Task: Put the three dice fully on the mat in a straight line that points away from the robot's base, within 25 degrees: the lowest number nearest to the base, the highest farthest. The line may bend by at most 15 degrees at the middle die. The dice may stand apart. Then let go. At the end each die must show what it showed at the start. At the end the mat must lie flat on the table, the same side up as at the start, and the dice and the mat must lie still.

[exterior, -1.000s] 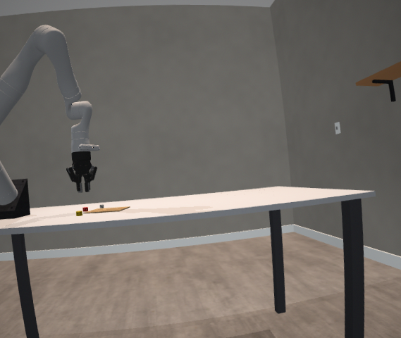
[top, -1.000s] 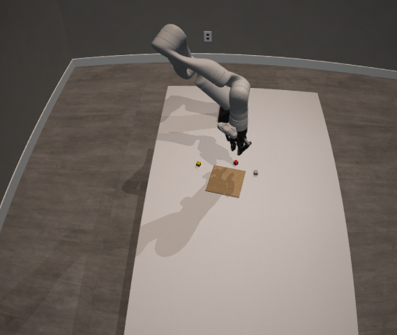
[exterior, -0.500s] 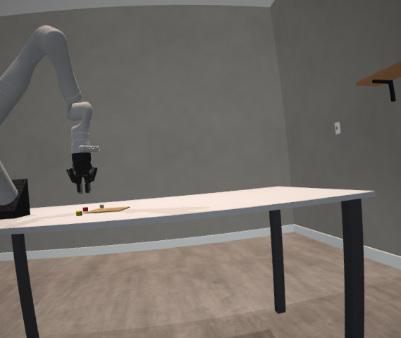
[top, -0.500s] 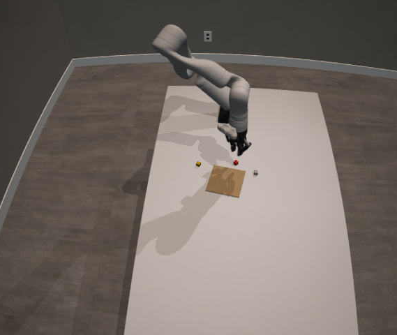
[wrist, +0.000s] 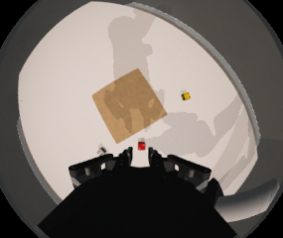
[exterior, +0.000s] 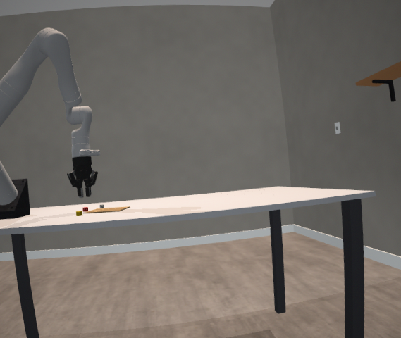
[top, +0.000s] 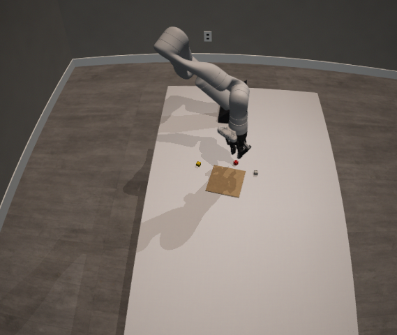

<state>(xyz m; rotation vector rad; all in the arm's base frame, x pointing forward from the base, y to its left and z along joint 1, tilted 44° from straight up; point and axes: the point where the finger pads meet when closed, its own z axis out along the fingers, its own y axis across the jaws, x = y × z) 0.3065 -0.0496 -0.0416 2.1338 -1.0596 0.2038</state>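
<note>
The red die is 70 mm below my hand. Round my hand: yellow die 160 mm to the right, 70 mm below; then square mat 90 mm ahead, 50 mm to the right, 70 mm below; then white die 60 mm ahead, 80 mm to the left, 70 mm below.
</note>
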